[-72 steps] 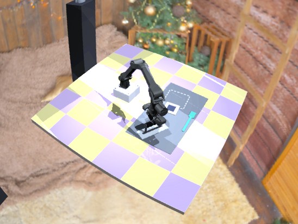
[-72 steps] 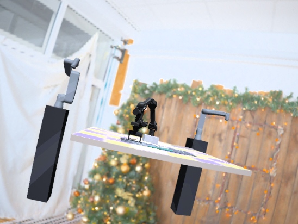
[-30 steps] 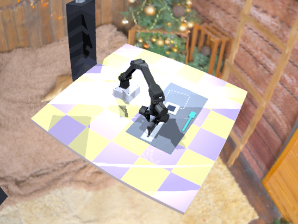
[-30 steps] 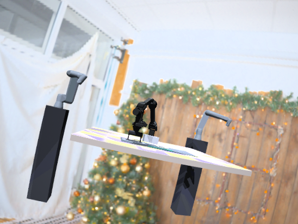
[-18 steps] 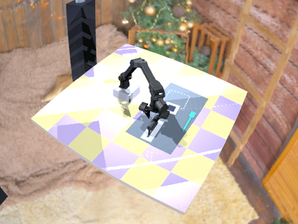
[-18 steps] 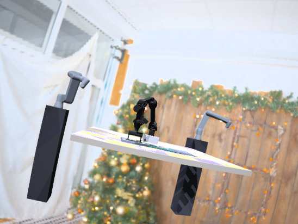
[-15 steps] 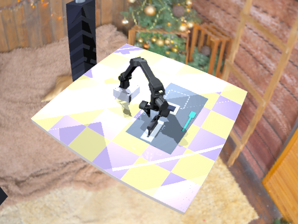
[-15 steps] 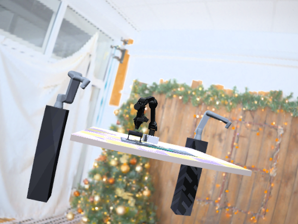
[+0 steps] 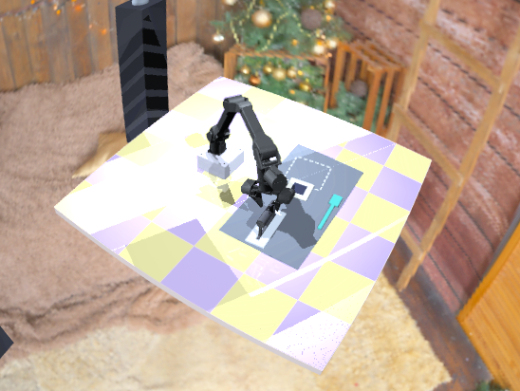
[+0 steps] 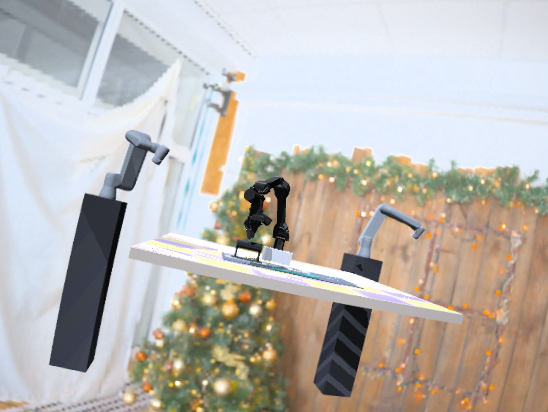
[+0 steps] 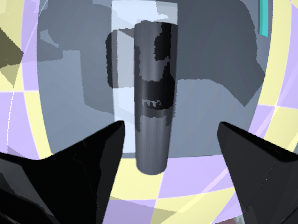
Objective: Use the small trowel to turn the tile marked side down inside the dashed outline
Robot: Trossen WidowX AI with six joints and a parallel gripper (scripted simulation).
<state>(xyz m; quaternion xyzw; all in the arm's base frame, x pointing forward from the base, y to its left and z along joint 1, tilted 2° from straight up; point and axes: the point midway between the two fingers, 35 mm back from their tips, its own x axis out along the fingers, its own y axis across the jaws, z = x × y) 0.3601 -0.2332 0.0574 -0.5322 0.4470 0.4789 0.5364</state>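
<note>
Right now the plastering float is 10 mm behind my gripper tip, 30 mm to the left of it and 70 mm below it. Round my gripper tip: grey mat: 30 mm ahead, 210 mm to the left, 120 mm below; white tile: 10 mm ahead, 250 mm to the left, 100 mm below; teal trowel: 170 mm ahead, 220 mm to the left, 100 mm below.
</note>
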